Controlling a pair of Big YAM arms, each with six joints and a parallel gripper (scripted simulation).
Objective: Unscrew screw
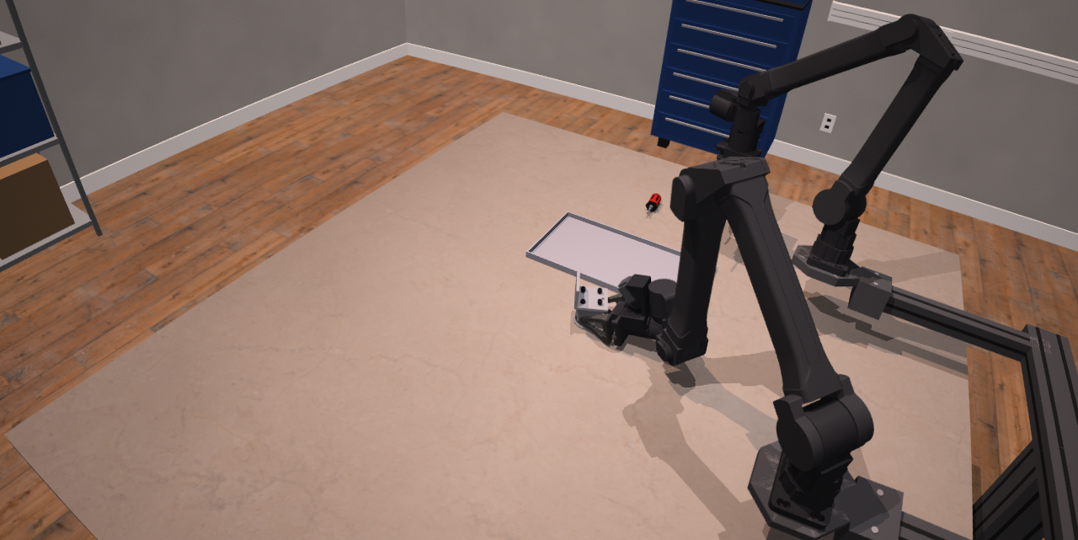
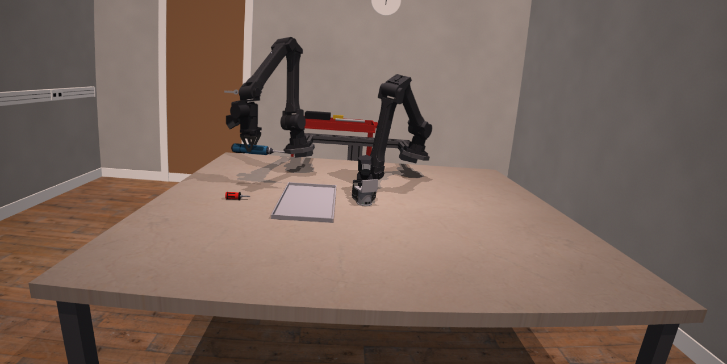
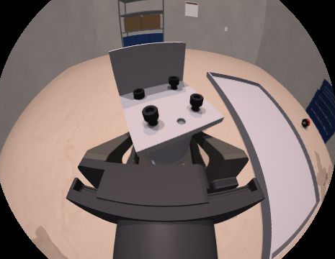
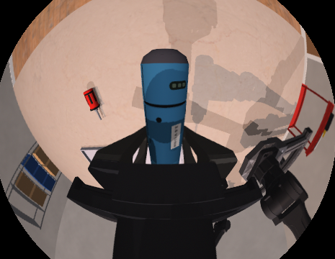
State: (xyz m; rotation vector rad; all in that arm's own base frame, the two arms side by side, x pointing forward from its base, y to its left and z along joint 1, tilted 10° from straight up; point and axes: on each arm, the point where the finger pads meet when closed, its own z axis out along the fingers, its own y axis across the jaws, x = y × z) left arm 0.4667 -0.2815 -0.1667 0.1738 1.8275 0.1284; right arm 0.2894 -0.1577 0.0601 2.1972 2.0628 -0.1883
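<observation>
My left hand is 10 mm below the joint module. Round my left hand: flat grey tray (230 mm to the right, 20 mm below); red-handled screwdriver (510 mm to the right, 10 mm below); grey l-shaped bracket (50 mm above).
</observation>
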